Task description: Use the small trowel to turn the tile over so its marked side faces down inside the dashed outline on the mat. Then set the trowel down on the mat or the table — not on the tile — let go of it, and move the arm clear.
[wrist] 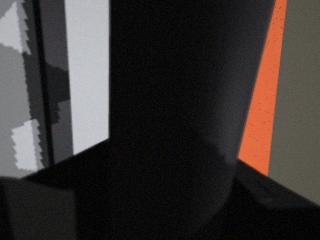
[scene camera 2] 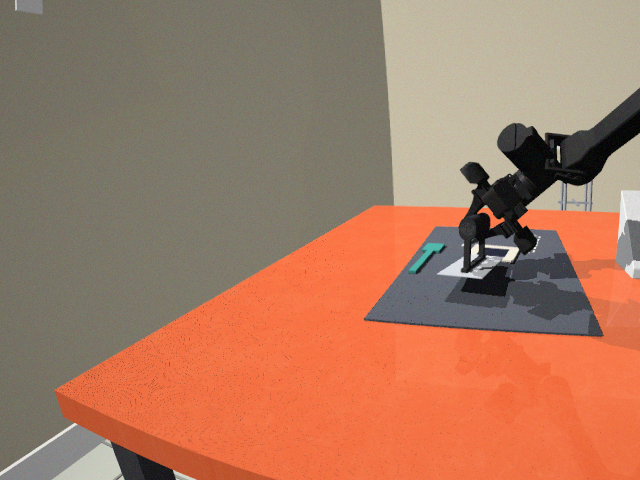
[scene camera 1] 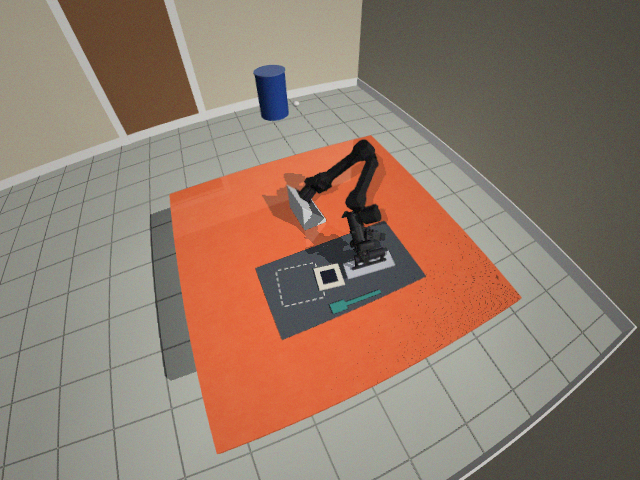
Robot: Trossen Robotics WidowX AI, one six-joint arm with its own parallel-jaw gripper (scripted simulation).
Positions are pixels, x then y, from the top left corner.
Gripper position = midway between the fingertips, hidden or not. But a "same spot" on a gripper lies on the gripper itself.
my gripper: wrist; scene camera 2; scene camera 1 366, 265
same spot on my gripper: [wrist: 74, 191] = [scene camera 2: 491, 228]
